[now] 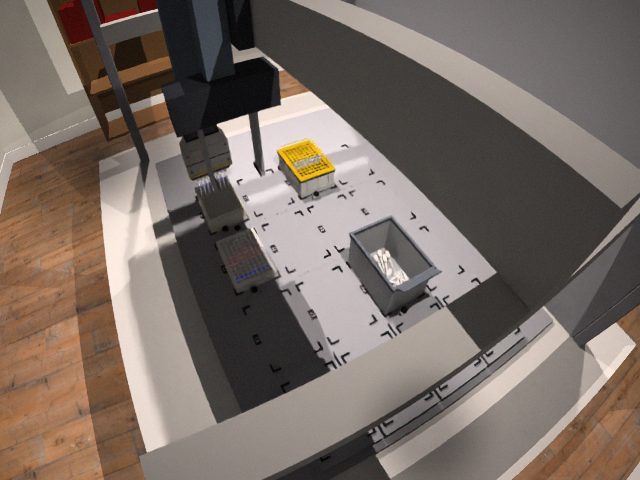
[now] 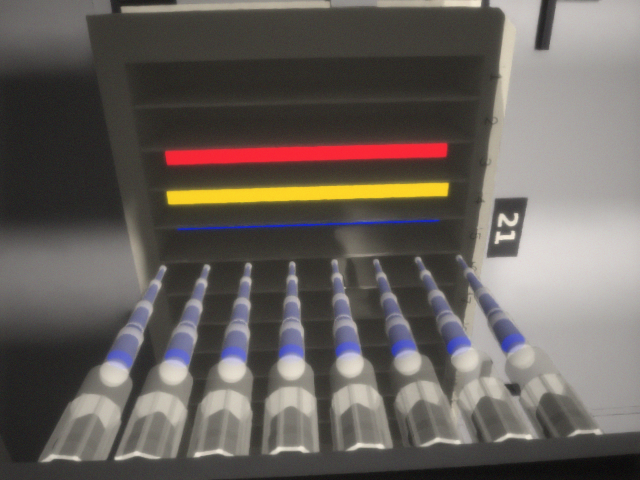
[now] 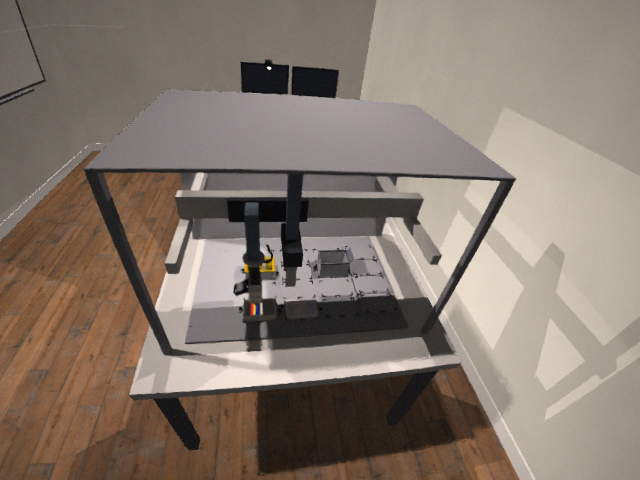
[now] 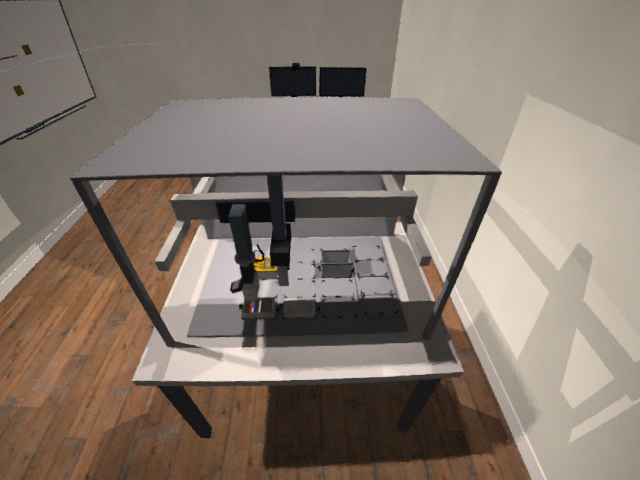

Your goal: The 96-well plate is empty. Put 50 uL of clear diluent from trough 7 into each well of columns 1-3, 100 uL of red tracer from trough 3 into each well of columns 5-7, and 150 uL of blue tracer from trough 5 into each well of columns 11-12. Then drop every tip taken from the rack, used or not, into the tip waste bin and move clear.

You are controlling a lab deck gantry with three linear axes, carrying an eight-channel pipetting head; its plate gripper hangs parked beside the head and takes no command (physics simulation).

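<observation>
The pipetting head (image 1: 205, 155) carries eight tips (image 2: 292, 320) with blue liquid, over the trough block (image 1: 224, 206) (image 2: 310, 38). Red, yellow and a thin blue strip show in troughs 3, 4 and 5; tips hide parts of the rear troughs. The 96-well plate (image 1: 248, 255) (image 3: 301, 308) (image 4: 298, 308) shows faint red wells and one line of blue wells near its end; clear liquid cannot be made out. The yellow tip rack (image 1: 306, 157) is partly emptied. The waste bin (image 1: 369, 279) (image 3: 333, 266) (image 4: 337, 270) holds white tips. My plate gripper (image 1: 237, 180) hangs beside the head, its fingers apart and empty.
A black block with a column (image 1: 222, 95) hangs close beside the head. The gantry beam (image 3: 361, 206) (image 4: 356, 207) spans the deck behind. Frame posts (image 3: 465, 258) (image 4: 462, 258) stand at the table's corners. A label 21 (image 2: 506, 227) lies beside the trough block.
</observation>
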